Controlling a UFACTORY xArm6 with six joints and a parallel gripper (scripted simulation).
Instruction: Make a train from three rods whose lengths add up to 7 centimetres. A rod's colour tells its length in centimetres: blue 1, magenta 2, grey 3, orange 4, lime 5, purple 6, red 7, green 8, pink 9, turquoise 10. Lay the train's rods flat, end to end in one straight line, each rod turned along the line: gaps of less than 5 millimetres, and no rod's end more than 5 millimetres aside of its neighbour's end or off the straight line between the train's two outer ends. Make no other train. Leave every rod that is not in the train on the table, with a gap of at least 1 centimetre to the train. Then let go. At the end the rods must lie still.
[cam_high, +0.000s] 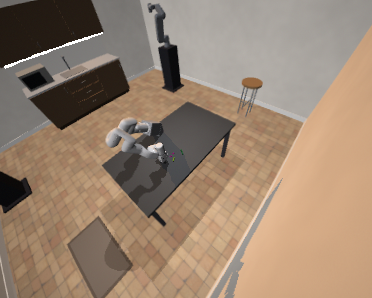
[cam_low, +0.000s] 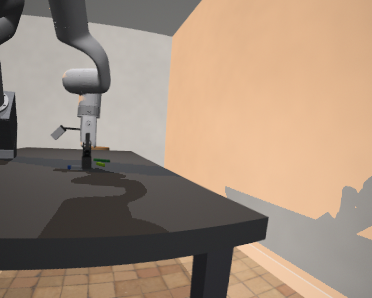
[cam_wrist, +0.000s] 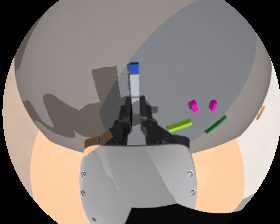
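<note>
My hand is 2 cm above the pale grey piece. Round my hand: blue rod 6 cm behind, 2 cm below; lime rod 9 cm to the left, 5 cm ahead, 2 cm below; magenta rod 10 cm to the left, 2 cm below.
</note>
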